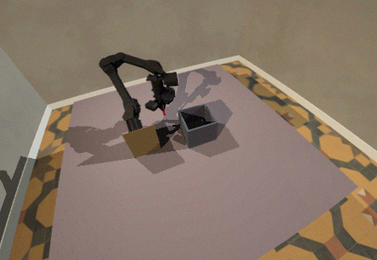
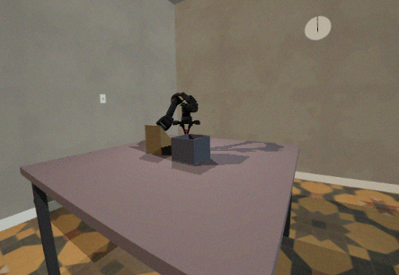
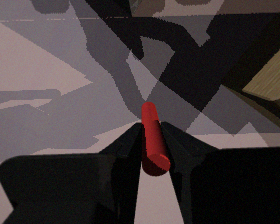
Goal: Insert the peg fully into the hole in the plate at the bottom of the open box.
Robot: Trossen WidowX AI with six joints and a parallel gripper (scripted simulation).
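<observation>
The dark plate lies 140 mm ahead of my hand, 160 mm to the right of it and 100 mm below it. From my hand the other things lie so: red peg (30 mm below).
</observation>
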